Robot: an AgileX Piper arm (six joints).
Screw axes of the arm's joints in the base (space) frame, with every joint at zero. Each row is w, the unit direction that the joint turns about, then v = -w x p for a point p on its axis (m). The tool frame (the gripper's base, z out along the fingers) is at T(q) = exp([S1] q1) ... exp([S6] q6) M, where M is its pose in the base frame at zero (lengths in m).
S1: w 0 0 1 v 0.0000 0.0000 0.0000
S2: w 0 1 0 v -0.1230 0.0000 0.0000
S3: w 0 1 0 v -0.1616 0.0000 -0.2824
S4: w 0.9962 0 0.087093 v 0.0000 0.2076 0.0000
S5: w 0 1 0 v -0.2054 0.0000 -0.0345
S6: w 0.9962 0 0.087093 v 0.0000 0.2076 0.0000
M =
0.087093 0 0.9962 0.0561
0 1 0 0.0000
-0.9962 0 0.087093 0.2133
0 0 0 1
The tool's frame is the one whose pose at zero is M.
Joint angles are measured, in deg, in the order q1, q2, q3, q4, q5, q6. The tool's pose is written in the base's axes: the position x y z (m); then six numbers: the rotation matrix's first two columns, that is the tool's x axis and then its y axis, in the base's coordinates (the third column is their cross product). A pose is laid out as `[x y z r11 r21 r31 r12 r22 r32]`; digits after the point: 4 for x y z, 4 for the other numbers.
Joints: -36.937 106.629 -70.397 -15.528 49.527 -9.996
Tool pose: [0.2763 -0.2309 0.1837 -0.9514 0.2919 -0.0984 0.3076 0.9182 -0.2498]
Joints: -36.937 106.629 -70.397 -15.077 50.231 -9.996
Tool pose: [0.2755 -0.2299 0.1835 -0.9499 0.2995 -0.0890 0.3123 0.9188 -0.2415]
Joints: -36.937 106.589 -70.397 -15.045 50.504 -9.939
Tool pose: [0.2751 -0.2296 0.1837 -0.9495 0.3019 -0.0855 0.3137 0.9186 -0.2404]
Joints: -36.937 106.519 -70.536 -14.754 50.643 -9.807
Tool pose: [0.2754 -0.2295 0.1846 -0.9475 0.3072 -0.0886 0.3196 0.9175 -0.2369]
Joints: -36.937 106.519 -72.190 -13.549 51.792 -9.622
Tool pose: [0.2791 -0.2307 0.1910 -0.9401 0.3248 -0.1032 0.3401 0.9132 -0.2246]
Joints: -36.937 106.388 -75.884 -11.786 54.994 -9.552
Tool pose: [0.2852 -0.2334 0.2067 -0.9287 0.3504 -0.1214 0.3690 0.9060 -0.2074]
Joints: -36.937 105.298 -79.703 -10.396 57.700 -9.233
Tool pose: [0.2899 -0.2353 0.2297 -0.9140 0.3707 -0.1650 0.3988 0.8954 -0.1979]
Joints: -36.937 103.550 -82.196 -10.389 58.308 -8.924
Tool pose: [0.2913 -0.2364 0.2525 -0.9012 0.3696 -0.2262 0.4157 0.8848 -0.2107]
